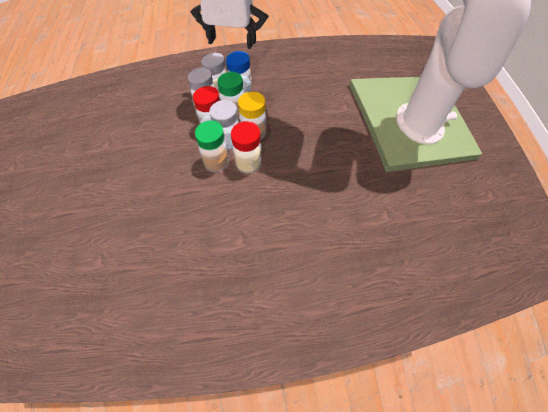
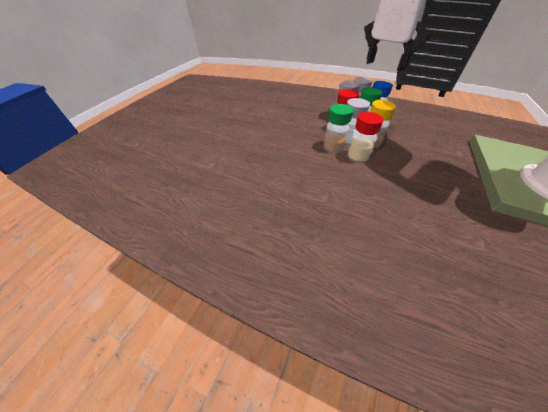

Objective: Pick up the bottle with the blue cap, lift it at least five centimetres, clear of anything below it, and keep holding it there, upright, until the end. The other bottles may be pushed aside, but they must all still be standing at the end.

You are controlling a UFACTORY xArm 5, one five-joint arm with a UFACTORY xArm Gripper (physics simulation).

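Places are measured from the arm's base along level axes (x ahead, y left, z up), in centimetres.
Where they show: gripper, fingertip midpoint: (image 1: 231, 43) (image 2: 384, 66); arm's base, link origin: (image 1: 420, 124).
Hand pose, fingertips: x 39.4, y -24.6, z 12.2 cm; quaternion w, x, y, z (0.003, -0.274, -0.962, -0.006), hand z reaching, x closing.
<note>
Things, the pixels of their top centre, and the offset from my fingertips.
- blue-capped bottle, top centre: (image 1: 237, 58) (image 2: 383, 83) dx -1.0, dy +0.7, dz -4.2 cm
- grey-capped bottle, top centre: (image 1: 212, 59) (image 2: 363, 80) dx +4.7, dy -0.8, dz -4.2 cm
- dark-green-capped bottle, top centre: (image 1: 229, 79) (image 2: 371, 91) dx +2.3, dy +7.7, dz -4.2 cm
- yellow-capped bottle, top centre: (image 1: 251, 100) (image 2: 384, 104) dx -0.5, dy +15.5, dz -4.2 cm
- grey cap, top centre: (image 1: 199, 75) (image 2: 349, 84) dx +8.5, dy +3.7, dz -4.2 cm
- pale cap, top centre: (image 1: 223, 109) (image 2: 358, 102) dx +5.5, dy +16.1, dz -4.2 cm
- bright green cap, top centre: (image 1: 208, 131) (image 2: 341, 108) dx +9.2, dy +20.7, dz -4.2 cm
The blue-capped bottle (image 1: 238, 62) (image 2: 382, 89) stands upright at the back right of a tight cluster; its lower body is mostly hidden by the bottles in front. A grey-capped bottle (image 1: 213, 63) (image 2: 363, 83) is beside it on the left, and a dark-green-capped bottle (image 1: 230, 84) (image 2: 371, 95) is in front of it. The yellow-capped bottle (image 1: 251, 105) (image 2: 383, 110) stands further forward on the right. My gripper (image 1: 230, 41) (image 2: 385, 59) is open and empty, pointing down above the back of the cluster, with its fingertips higher than the caps.
More bottles stand in front and left: another grey cap (image 1: 200, 79), two red caps (image 1: 206, 99) (image 1: 245, 136), a pale cap (image 1: 223, 113) and a bright green cap (image 1: 209, 135). The arm's base is on a green slab (image 1: 372, 125) (image 2: 487, 170) to the right. All bottles stand upright.
</note>
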